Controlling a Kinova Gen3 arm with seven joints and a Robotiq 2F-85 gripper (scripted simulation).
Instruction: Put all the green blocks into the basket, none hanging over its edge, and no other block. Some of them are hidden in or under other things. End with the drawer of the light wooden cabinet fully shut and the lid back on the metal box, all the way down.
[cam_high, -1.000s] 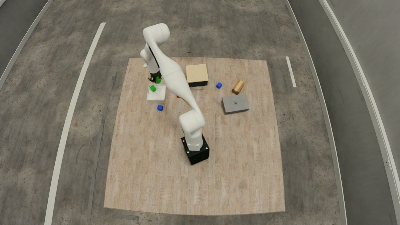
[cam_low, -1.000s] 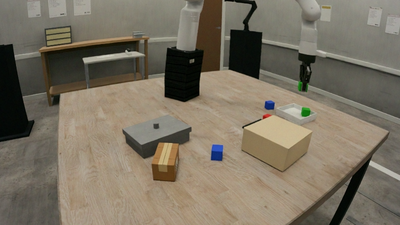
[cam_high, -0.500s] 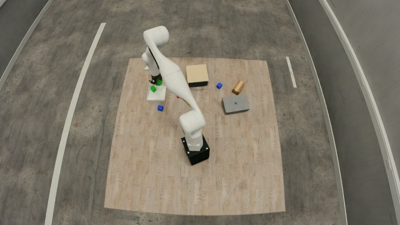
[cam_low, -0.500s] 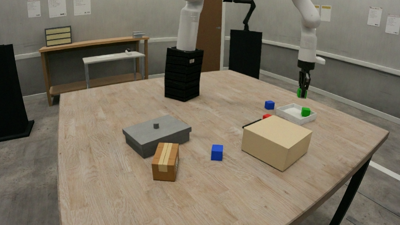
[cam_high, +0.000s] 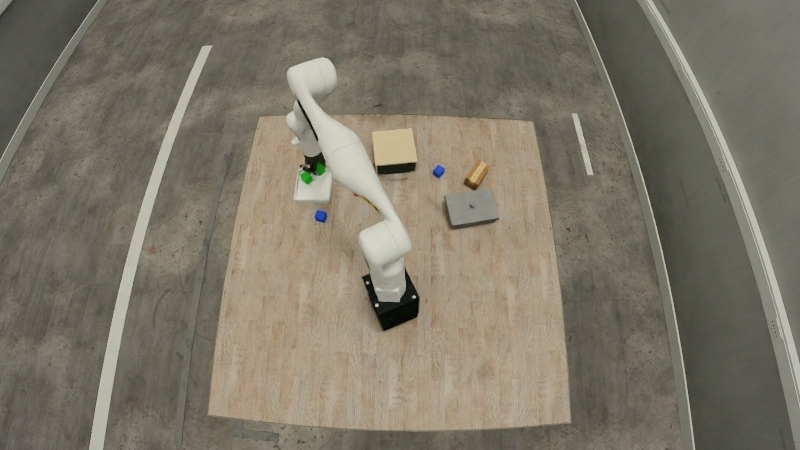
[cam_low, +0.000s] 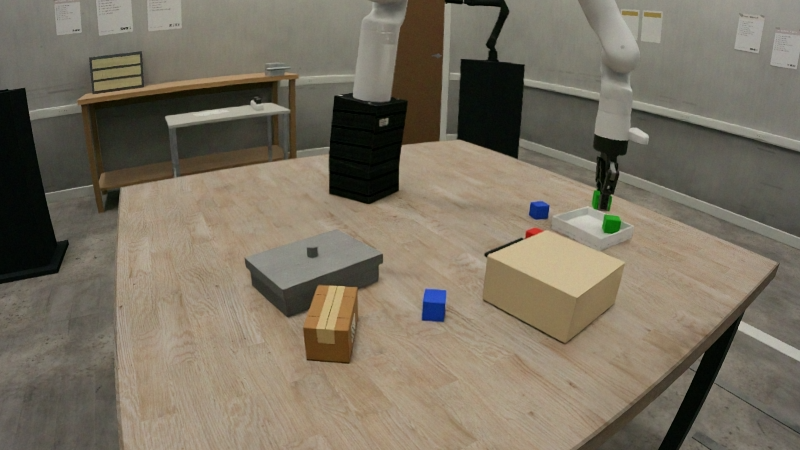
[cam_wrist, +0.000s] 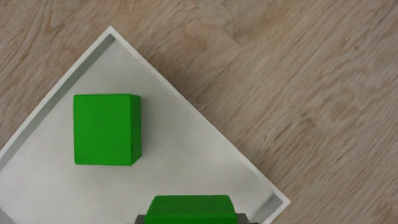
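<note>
Right now the white basket is 3 cm behind my hand, 3 cm to the left of it and 8 cm below it. Also, from my hand: light wooden cabinet 12 cm ahead, 29 cm to the right, 6 cm below; then red block 4 cm behind, 15 cm to the right, 8 cm below; then drawer 11 cm ahead, 29 cm to the right, 6 cm below.
</note>
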